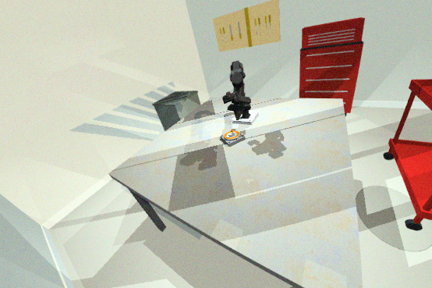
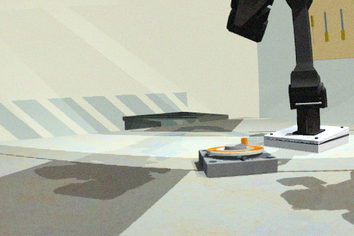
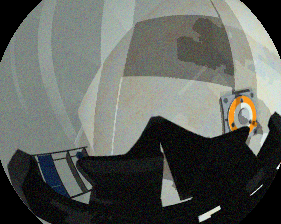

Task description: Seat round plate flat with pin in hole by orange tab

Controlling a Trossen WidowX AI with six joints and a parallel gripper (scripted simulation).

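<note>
Now: the grey square base 20 cm below my gripper tip, 12 cm to the right of it and 12 cm behind it.
</note>
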